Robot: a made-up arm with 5 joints.
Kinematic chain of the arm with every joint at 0, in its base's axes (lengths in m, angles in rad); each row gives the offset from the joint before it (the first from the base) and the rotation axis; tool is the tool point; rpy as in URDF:
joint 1: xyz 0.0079 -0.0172 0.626 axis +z
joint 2: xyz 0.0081 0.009 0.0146 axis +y
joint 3: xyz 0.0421 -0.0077 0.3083 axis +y
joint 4: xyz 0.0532 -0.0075 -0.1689 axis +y
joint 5: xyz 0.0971 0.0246 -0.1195 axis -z
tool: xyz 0.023 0.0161 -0.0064 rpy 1.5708 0 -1.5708
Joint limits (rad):
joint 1: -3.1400..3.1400
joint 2: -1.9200..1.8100
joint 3: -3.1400..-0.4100
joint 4: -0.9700..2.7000
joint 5: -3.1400..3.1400
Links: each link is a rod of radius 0.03 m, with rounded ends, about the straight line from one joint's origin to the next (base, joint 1, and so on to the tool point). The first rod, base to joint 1, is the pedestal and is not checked.
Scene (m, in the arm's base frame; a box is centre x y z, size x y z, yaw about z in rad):
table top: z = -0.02
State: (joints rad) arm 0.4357 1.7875 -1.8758 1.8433 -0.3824
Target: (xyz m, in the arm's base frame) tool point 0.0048 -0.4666 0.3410
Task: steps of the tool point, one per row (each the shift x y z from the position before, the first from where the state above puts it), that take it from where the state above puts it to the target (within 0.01 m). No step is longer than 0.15 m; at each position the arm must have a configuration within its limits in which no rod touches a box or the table.
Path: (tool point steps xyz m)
1: 0.0537 -0.0484 -0.0016
2: 0.0407 -0.0676 0.0007
3: 0.0208 -0.0830 0.0032
4: -0.0045 -0.0924 0.0058
5: -0.0332 -0.0937 0.0085
6: -0.0629 -0.0859 0.0113
7: -0.0903 -0.0685 0.0140
8: -0.1125 -0.0423 0.0169

